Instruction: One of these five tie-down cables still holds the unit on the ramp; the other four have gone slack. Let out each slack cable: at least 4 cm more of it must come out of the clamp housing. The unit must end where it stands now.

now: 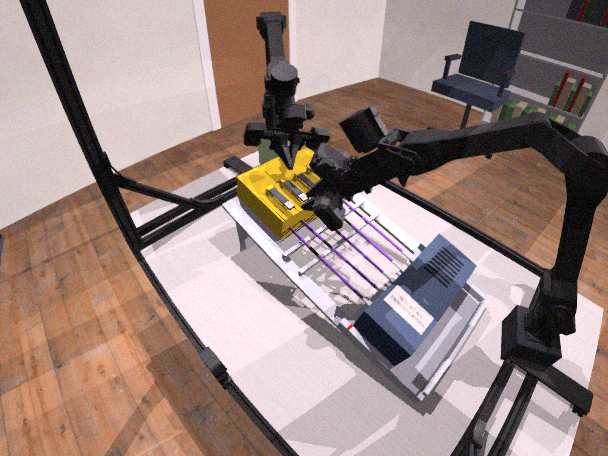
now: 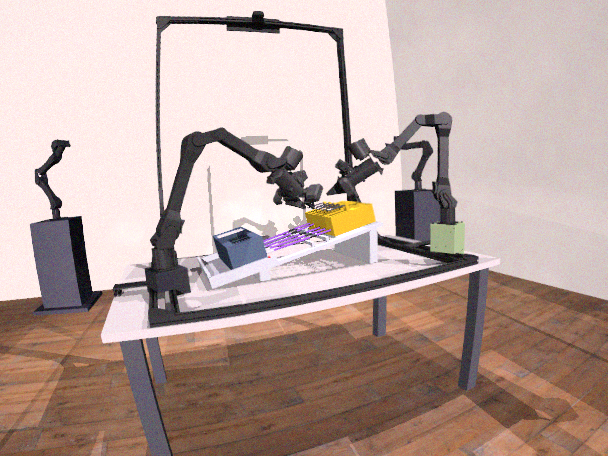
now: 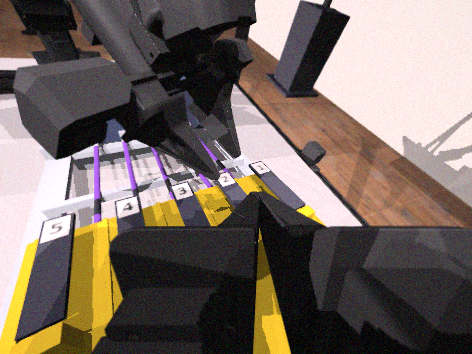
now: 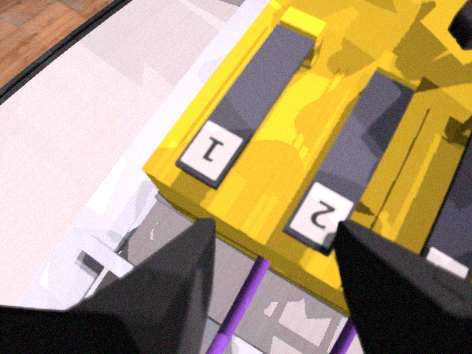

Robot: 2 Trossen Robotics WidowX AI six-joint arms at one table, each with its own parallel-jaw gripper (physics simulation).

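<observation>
The yellow clamp housing (image 1: 260, 210) (image 2: 352, 220) (image 4: 275, 170) sits at the ramp's high end. Levers 1 (image 4: 260, 85) and 2 (image 4: 362, 130) lie along their slots. Purple cables (image 3: 97, 175) run down to the blue unit (image 1: 425, 287) (image 2: 242, 252), which stands low on the ramp beside a red mark. My right gripper (image 3: 227, 167) (image 4: 275, 233) is partly open with nothing gripped, at the housing's lower edge. The outermost cable (image 4: 245, 295) on the lever 1 side shows between its fingers. My left gripper (image 1: 291, 166) (image 2: 330, 193) (image 3: 257, 198) is shut and empty above the housing.
The white ramp (image 1: 305, 287) (image 2: 295, 256) stands on the table, with crossbars under the cables. My right arm (image 1: 465, 142) (image 2: 182, 175) reaches across above the ramp. A green block (image 2: 447, 237) stands by the left arm's base. A black frame (image 2: 158, 100) surrounds the workspace.
</observation>
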